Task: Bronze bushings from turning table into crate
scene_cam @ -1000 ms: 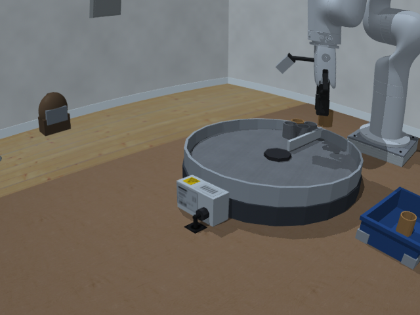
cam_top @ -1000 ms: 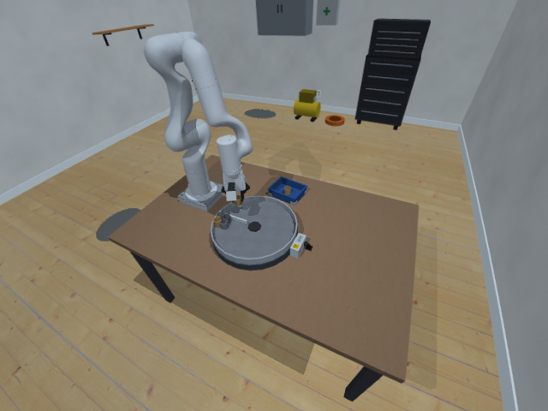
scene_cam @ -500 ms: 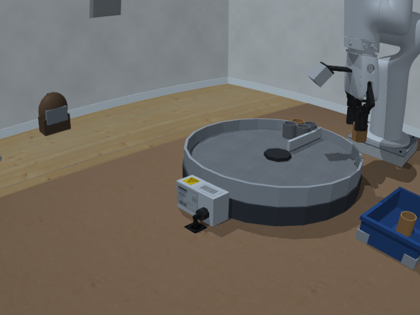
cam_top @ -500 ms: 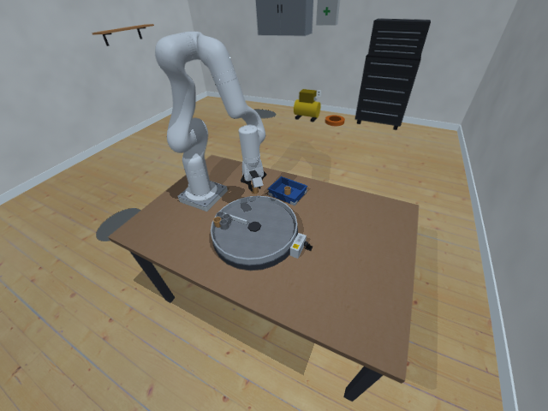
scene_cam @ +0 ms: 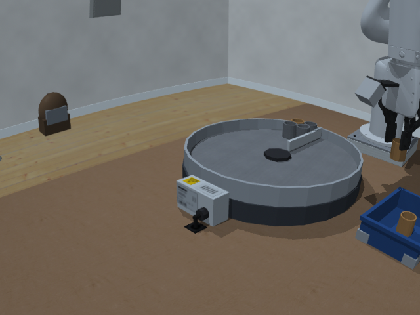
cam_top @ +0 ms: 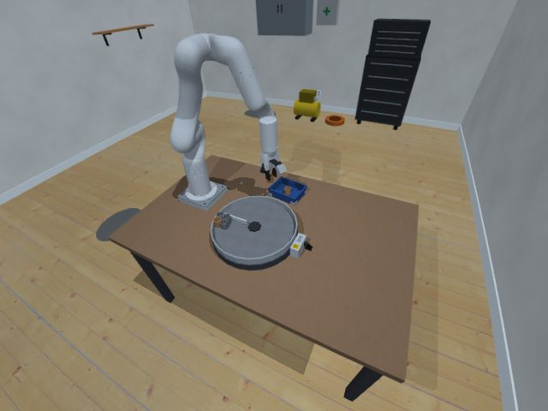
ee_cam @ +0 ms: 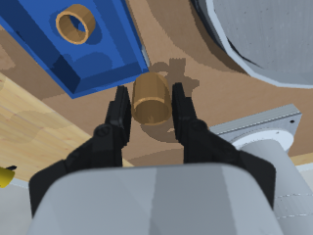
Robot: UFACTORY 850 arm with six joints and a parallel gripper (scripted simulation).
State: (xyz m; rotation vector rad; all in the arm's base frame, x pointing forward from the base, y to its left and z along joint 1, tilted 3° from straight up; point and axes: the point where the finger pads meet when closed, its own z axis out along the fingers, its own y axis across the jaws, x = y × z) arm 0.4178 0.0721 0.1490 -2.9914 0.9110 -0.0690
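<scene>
Right now the blue crate is 80 mm ahead of my hand, 70 mm to the left of it and 150 mm below it. The rest, counted from my hand: grey turning table 10 mm behind, 290 mm to the right, 120 mm below.
</scene>
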